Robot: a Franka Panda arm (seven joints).
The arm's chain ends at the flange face. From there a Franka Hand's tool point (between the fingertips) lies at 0.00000 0.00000 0.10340 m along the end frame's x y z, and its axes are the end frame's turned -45 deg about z.
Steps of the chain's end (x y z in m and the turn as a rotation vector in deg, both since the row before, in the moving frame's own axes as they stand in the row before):
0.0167, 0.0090, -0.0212, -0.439, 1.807, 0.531
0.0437, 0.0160, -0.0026, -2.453, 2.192, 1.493
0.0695, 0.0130, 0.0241, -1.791, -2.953, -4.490
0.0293, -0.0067, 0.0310, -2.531, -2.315, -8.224
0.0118, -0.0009, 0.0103, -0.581, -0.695, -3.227
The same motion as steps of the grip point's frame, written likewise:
0.0072, 0.0210, -0.0213, -1.588, 0.967, 0.531
0.0192, 0.0481, -0.0028, -3.285, -0.185, 1.493
0.0338, 0.0571, 0.0239, 0.822, -3.355, -4.490
0.0193, 0.0167, 0.0308, -0.153, -3.427, -8.224
0.0073, 0.0076, 0.0103, 0.081, -0.902, -3.227

